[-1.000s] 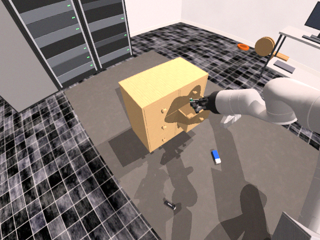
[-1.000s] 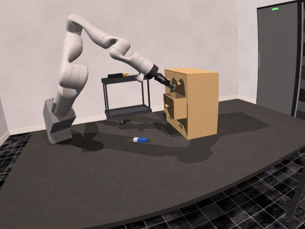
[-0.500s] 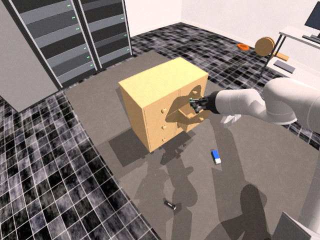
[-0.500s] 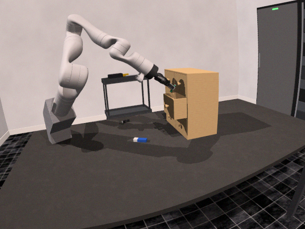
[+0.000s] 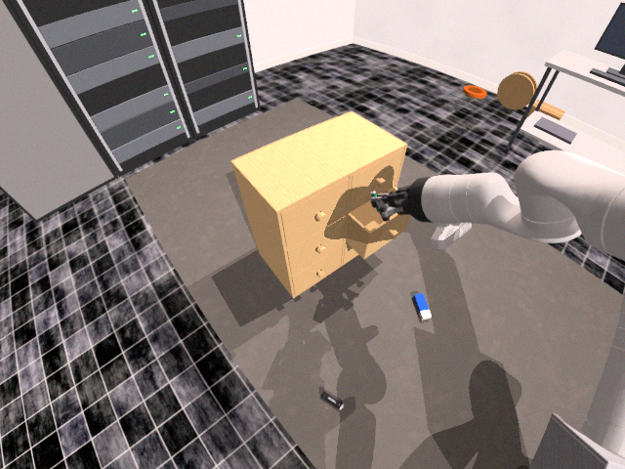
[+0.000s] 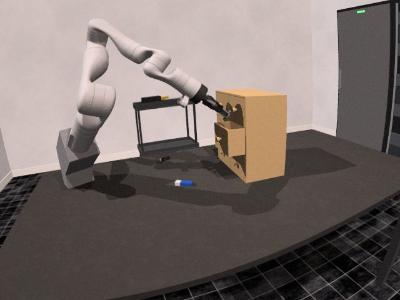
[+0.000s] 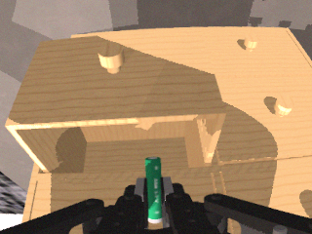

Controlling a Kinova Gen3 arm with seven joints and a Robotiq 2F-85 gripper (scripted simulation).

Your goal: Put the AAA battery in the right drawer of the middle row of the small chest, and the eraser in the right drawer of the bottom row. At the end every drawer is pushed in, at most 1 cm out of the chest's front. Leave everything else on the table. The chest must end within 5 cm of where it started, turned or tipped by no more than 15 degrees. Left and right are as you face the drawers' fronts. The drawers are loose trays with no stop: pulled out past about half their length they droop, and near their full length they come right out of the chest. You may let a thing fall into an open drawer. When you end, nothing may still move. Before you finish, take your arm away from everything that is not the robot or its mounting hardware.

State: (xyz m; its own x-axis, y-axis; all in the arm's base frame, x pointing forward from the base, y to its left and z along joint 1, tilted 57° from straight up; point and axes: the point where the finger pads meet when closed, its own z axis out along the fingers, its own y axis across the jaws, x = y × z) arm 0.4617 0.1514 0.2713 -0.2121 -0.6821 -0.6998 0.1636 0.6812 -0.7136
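The green AAA battery lies 1 cm ahead of my hand and 1 cm below it. From my hand the other things lie so: dark AAA battery 15 cm behind, 32 cm to the left, 25 cm below; then white eraser 19 cm behind, 1 cm to the left, 25 cm below.
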